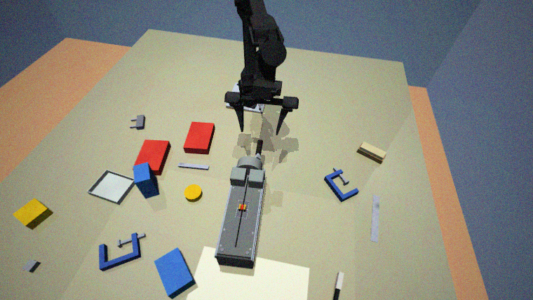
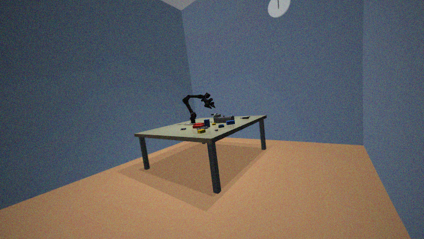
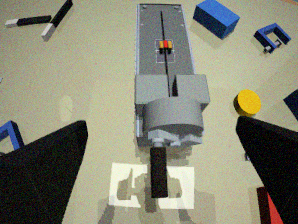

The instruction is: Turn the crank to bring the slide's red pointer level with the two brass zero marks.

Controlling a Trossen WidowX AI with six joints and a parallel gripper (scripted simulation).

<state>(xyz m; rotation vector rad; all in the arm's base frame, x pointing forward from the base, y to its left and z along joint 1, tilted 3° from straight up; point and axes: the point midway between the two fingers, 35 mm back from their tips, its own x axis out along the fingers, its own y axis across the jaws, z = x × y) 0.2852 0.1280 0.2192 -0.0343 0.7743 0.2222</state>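
Now: the dark crank handle 2 cm behind my gripper tip, 1 cm to the right of it and 9 cm below it. The rest, counted from my gripper tip: tan block: 20 cm behind, 34 cm to the left, 18 cm below; red pointer: 16 cm ahead, 1 cm to the left, 12 cm below; grey strip: 3 cm ahead, 37 cm to the left, 20 cm below.
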